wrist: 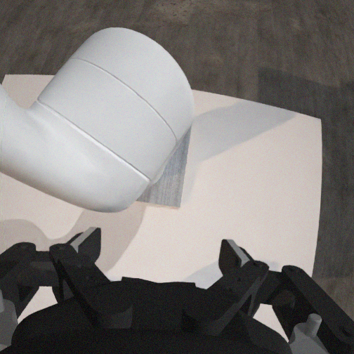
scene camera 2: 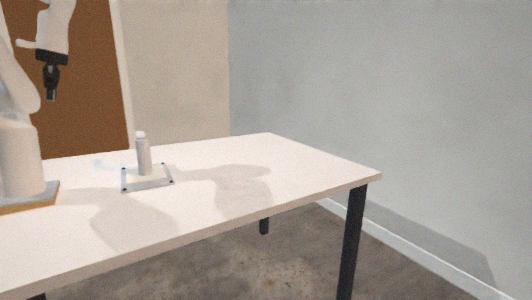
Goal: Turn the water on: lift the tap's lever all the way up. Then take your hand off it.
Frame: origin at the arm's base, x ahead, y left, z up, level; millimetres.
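Where they show: gripper, fingertip midpoint: [scene camera 2: 50, 99]; arm's base, link origin: [scene camera 2: 25, 192].
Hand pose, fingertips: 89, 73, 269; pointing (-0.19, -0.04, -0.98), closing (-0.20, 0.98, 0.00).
Observation:
Things, the pixels of their top centre, and the offset from my fingertips, as dx, dy, dz. "pt": a spot on its surface instead. Level surfaces: height alone.
- tap, surface spot: [scene camera 2: 144, 156] pt +245, -37, -204
- square mounting plate, top centre: [scene camera 2: 146, 174] +242, -14, -281
- small white piece, surface spot: [scene camera 2: 140, 134] pt +237, +36, -137
- white table, surface height: dz -293
The tap [scene camera 2: 144, 156] is a pale grey upright post on a square mounting plate [scene camera 2: 150, 187] with dark corner bolts, left of centre in the scene view. A small white piece [scene camera 2: 140, 134] at its top appears to be the lever; its angle is too small to tell from here. My gripper [scene camera 2: 50, 97] [wrist: 160, 246] is open and empty, pointing down. In the scene view it appears high above the table top, up and to the left of the tap, well apart from it. The tap does not show in the wrist view.
The white table [scene camera 2: 310, 175] [wrist: 260, 185] carries the arm's base column [scene camera 2: 20, 160] at its left, on a grey board [scene camera 2: 52, 192] [wrist: 172, 187]. A large white arm link [wrist: 110, 115] fills the wrist view's upper left. A grey wall [scene camera 2: 380, 100] stands at the right.

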